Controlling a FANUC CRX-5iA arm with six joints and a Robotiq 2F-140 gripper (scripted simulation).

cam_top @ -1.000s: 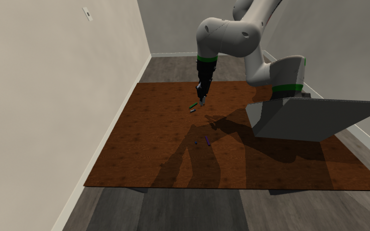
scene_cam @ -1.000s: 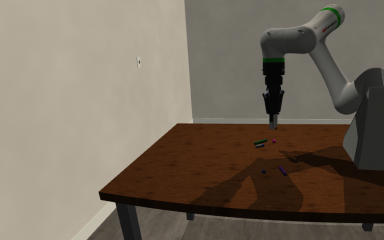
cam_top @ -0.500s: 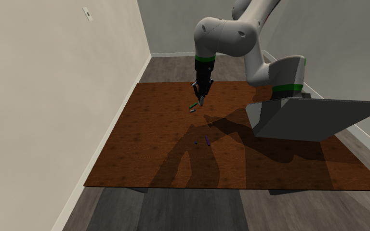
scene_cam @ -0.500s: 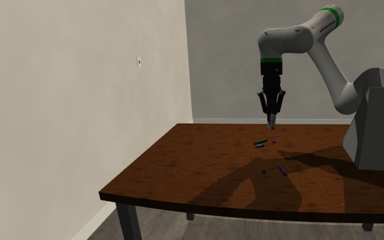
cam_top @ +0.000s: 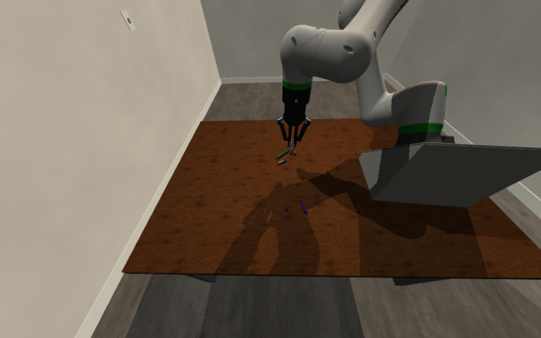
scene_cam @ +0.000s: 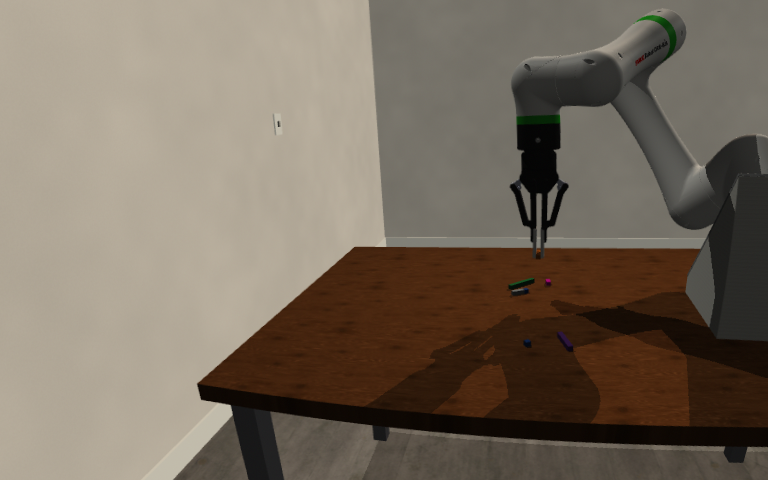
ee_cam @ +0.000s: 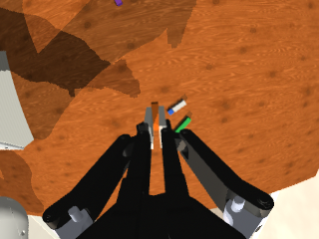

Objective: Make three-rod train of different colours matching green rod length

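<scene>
The grey rod lies 130 mm below my hand, 40 mm ahead of it and 30 mm to the right of it. Also, from my hand: green rod (130 mm below, 90 mm to the right, 30 mm ahead); then orange rod (30 mm below); then magenta rod (130 mm below, 100 mm to the right, 30 mm behind).
</scene>
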